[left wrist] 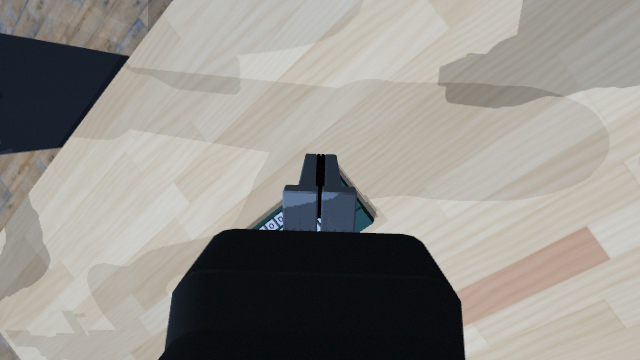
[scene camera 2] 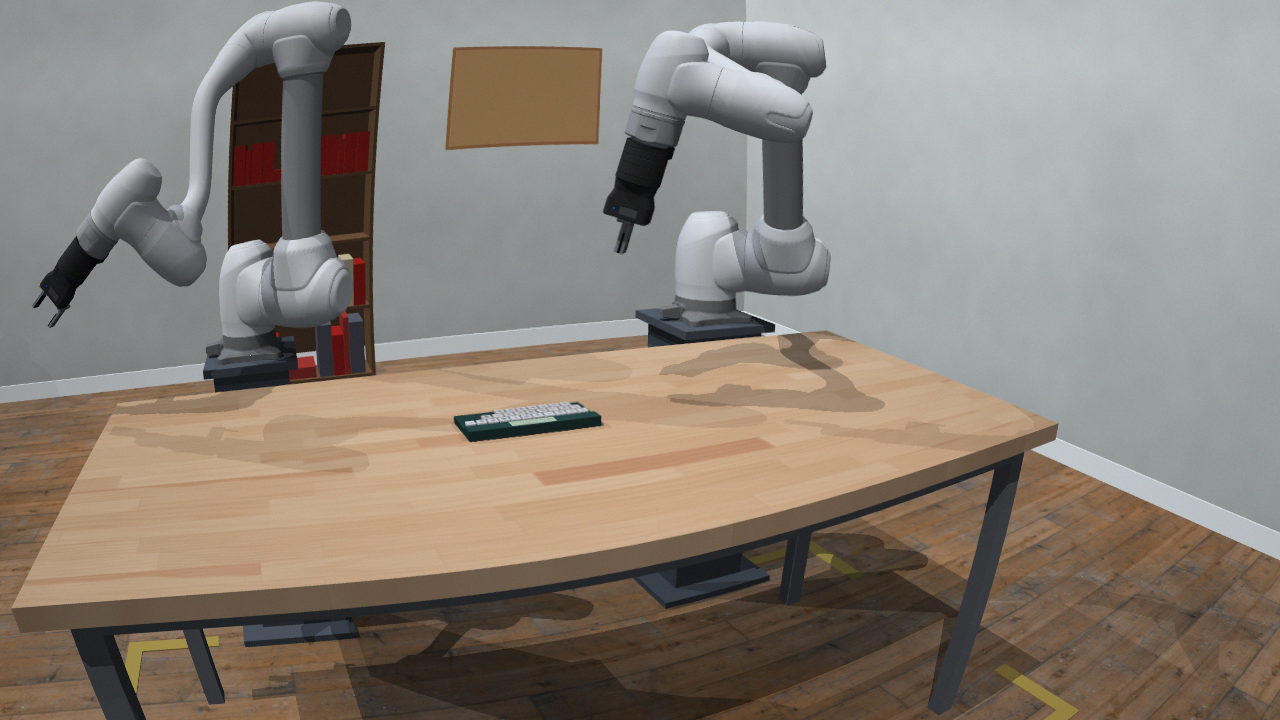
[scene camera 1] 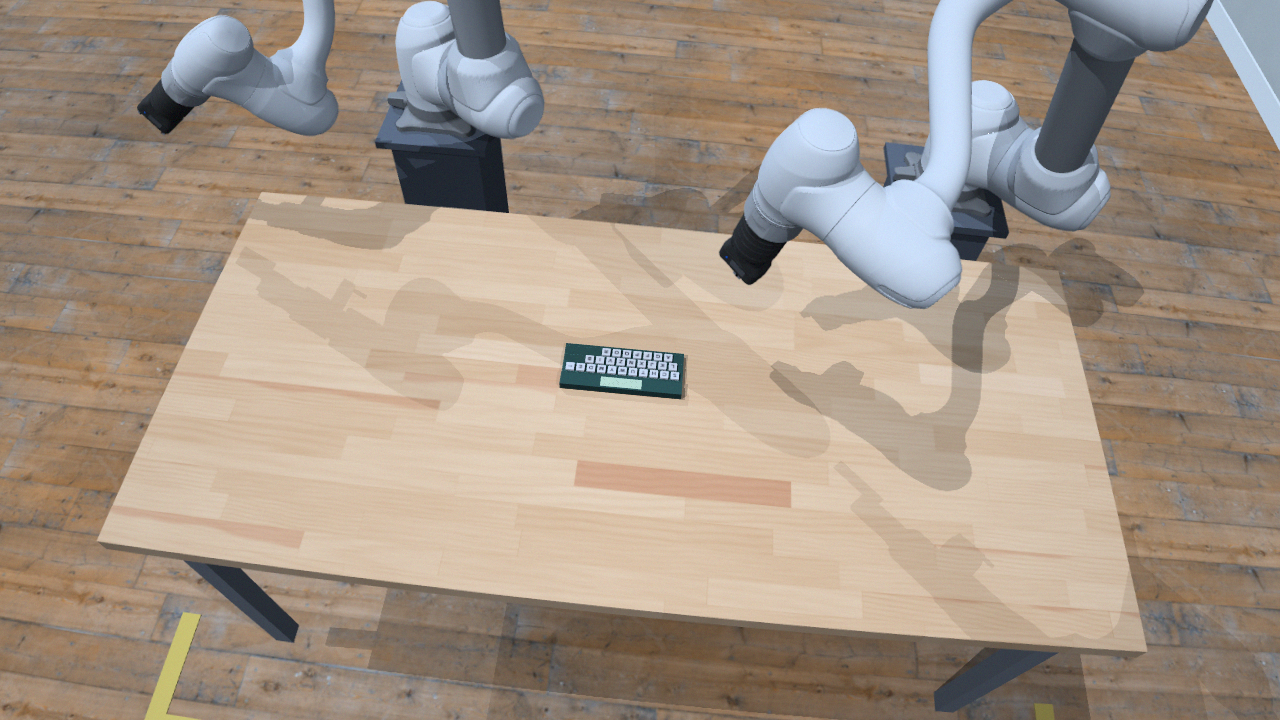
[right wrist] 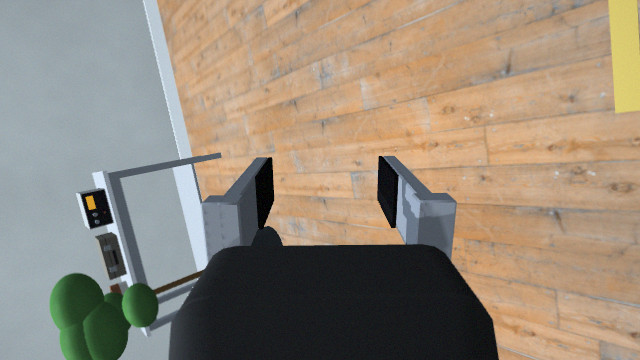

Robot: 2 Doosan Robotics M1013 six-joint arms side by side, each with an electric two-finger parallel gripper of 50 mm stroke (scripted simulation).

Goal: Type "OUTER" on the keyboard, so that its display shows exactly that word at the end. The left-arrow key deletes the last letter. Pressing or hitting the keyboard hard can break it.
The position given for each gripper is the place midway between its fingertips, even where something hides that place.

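The left gripper (scene camera 2: pixel 619 252) can also be seen at (left wrist: pixel 320 174) and (scene camera 1: pixel 740 272), while the right gripper (scene camera 2: pixel 42 316) appears again at (scene camera 1: pixel 153 120) and (right wrist: pixel 325 178). The scene has an arm pedestal (scene camera 1: pixel 430 179) as well, and another arm pedestal (scene camera 1: pixel 477 145).
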